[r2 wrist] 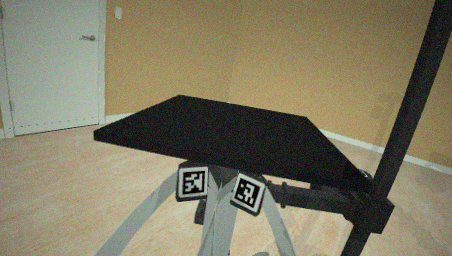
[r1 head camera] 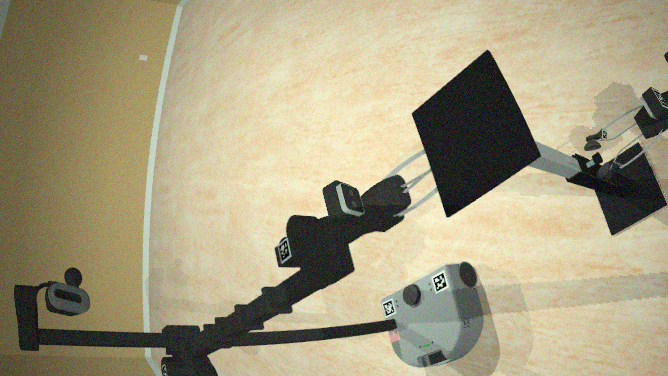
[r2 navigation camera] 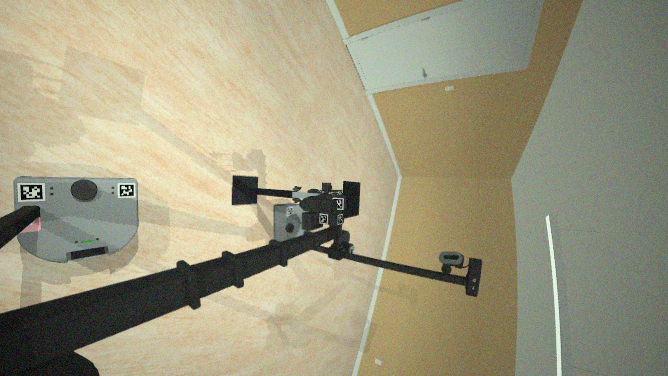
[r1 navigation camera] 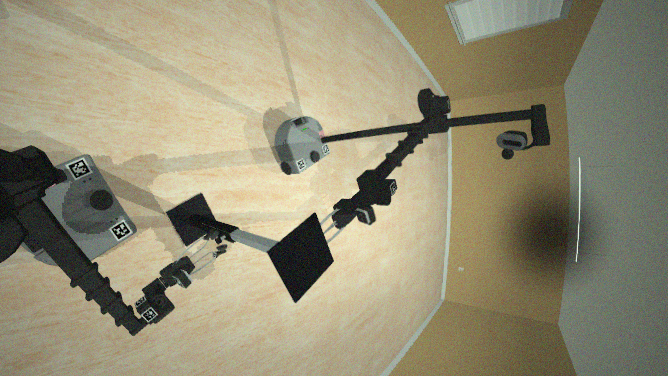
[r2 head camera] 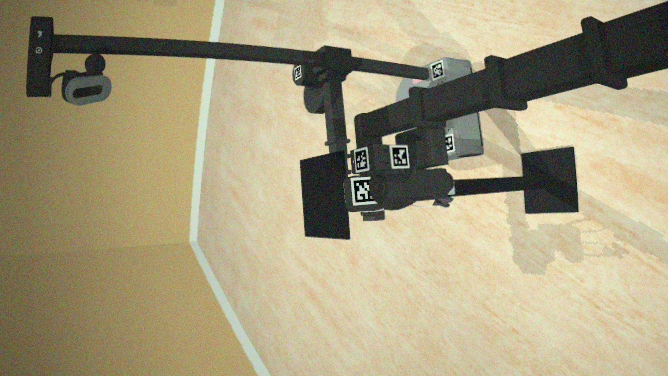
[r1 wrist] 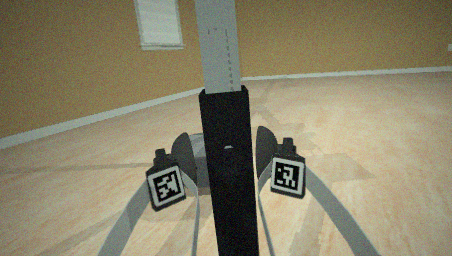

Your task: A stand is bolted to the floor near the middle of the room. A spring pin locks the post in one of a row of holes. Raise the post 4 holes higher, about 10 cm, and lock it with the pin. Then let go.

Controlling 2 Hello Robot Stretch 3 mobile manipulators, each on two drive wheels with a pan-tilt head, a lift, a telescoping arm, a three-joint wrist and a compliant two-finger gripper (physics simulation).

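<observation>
The stand's pale grey post point(r1 head camera: 555, 156) point(r1 navigation camera: 252, 240) point(r1 wrist: 218, 55) rises upright from the black sleeve point(r1 wrist: 232, 215) point(r2 head camera: 492, 186) and carries a black top plate point(r1 head camera: 475, 135) point(r1 navigation camera: 300, 257) point(r2 wrist: 225, 135). A row of small holes shows on the post above the sleeve. The pin's dark knob point(r1 head camera: 597, 158) is near the sleeve top; in the r1 wrist view it is hard to make out. The r1 gripper point(r1 wrist: 225, 155) is open, fingers on either side of the sleeve. The r2 gripper point(r2 wrist: 222, 175) is shut at the plate's underside; its tips are partly hidden, and contact cannot be told.
The stand's black foot plate point(r1 head camera: 635, 210) point(r2 head camera: 555, 195) lies on the floor. The r2 base point(r1 head camera: 440, 315) point(r1 navigation camera: 300, 145) and r1 base point(r2 navigation camera: 287, 225) stand near the stand. r1's arm and mast point(r2 wrist: 415, 95) rise behind the top plate. A white door point(r2 wrist: 55, 65) is in the wall.
</observation>
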